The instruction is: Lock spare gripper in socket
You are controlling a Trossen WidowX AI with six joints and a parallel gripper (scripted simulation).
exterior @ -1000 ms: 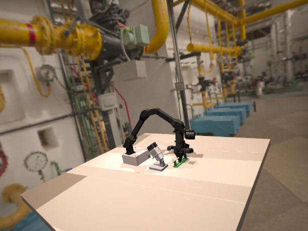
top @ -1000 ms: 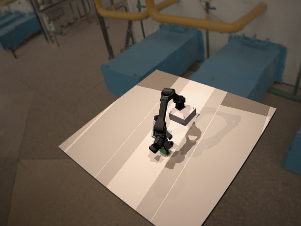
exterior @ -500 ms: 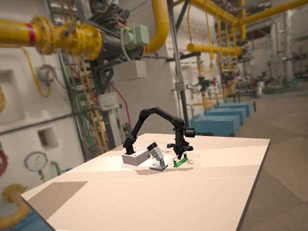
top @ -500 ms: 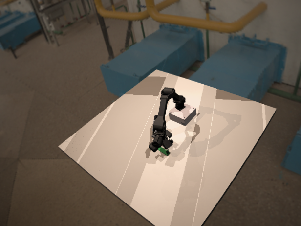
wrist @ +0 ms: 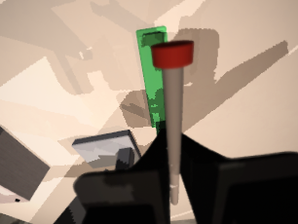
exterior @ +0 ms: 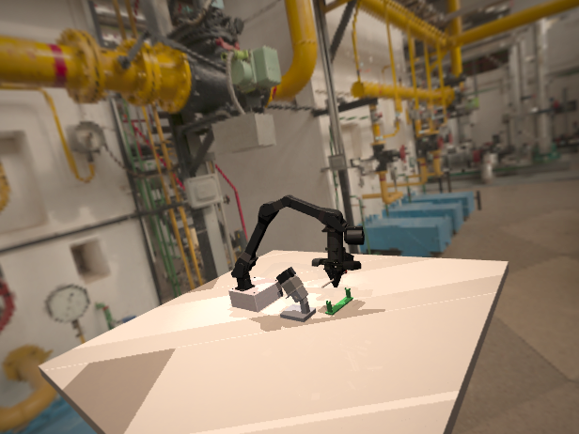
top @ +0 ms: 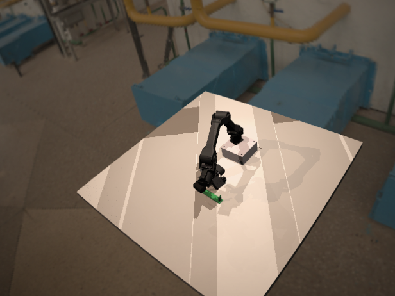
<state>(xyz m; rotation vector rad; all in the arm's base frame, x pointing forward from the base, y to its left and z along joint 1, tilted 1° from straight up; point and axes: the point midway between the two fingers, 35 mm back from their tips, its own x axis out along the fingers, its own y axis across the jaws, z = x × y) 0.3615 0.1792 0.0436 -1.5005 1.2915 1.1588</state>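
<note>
The green cradle is 1 cm to the left of my gripper tip and 5 cm below it. Round my gripper tip: grey mount 8 cm behind, 12 cm to the right, 3 cm below; spare gripper 10 cm behind, 12 cm to the right, 4 cm above.
</note>
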